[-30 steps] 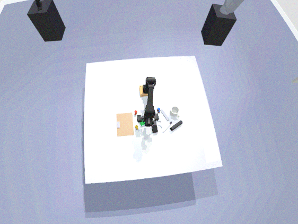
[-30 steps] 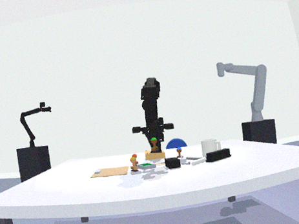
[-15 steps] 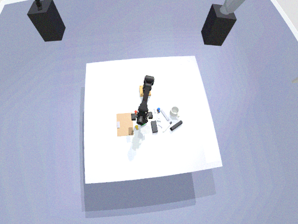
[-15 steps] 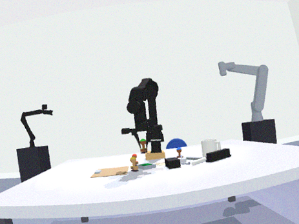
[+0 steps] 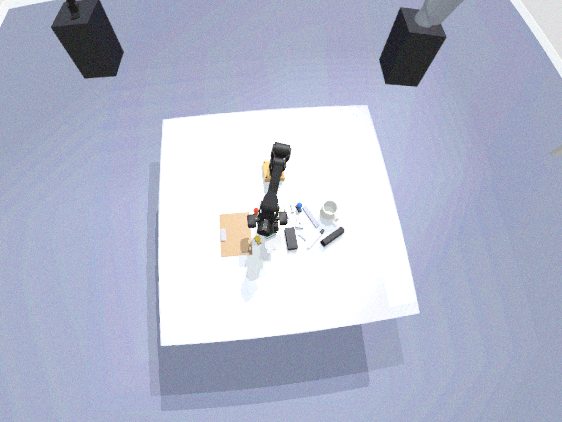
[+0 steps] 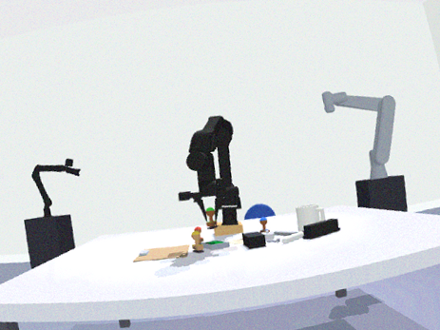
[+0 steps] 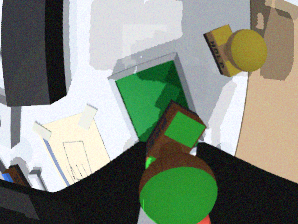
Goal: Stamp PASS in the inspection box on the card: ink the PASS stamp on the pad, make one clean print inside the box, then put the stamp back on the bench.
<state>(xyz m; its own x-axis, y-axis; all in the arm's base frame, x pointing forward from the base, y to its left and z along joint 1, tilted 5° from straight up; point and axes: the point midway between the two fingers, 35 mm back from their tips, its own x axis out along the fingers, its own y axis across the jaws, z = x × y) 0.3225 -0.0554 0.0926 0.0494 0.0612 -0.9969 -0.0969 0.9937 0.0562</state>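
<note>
The green ink pad is 8 cm below my gripper tip. From my gripper tip the other things lie so: green-knobbed PASS stamp right at my gripper tip; then yellow stamp 7 cm below, 6 cm ahead, 5 cm to the right; then red stamp 9 cm behind, 7 cm below, 6 cm to the right.
</note>
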